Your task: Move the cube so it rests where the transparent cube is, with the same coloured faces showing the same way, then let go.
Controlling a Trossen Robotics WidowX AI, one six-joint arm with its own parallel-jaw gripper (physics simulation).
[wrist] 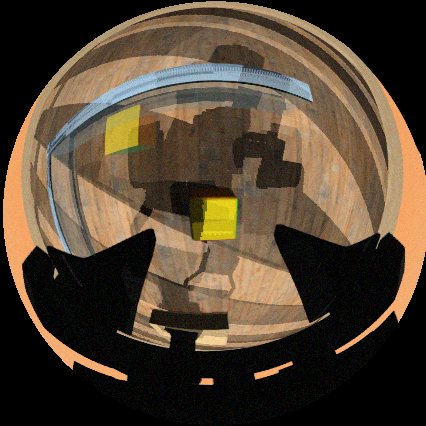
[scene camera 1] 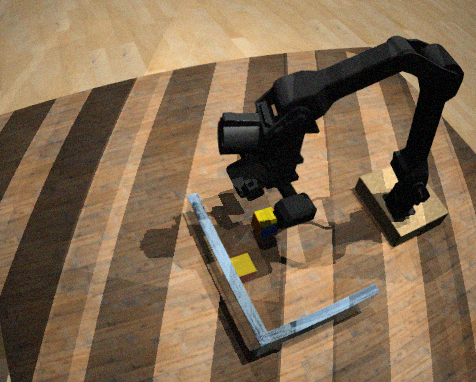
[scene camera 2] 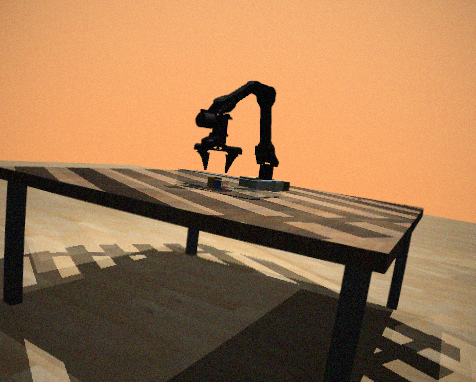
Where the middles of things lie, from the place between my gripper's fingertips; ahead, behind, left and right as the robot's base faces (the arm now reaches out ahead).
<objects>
The grey L-shaped rail [scene camera 2: 253, 189] lies 80 mm to the left of my hand and 30 mm below it. The rest, counted from my hand: transparent cube [wrist: 132, 129]: 90 mm to the left, 70 mm ahead, 40 mm below.
</objects>
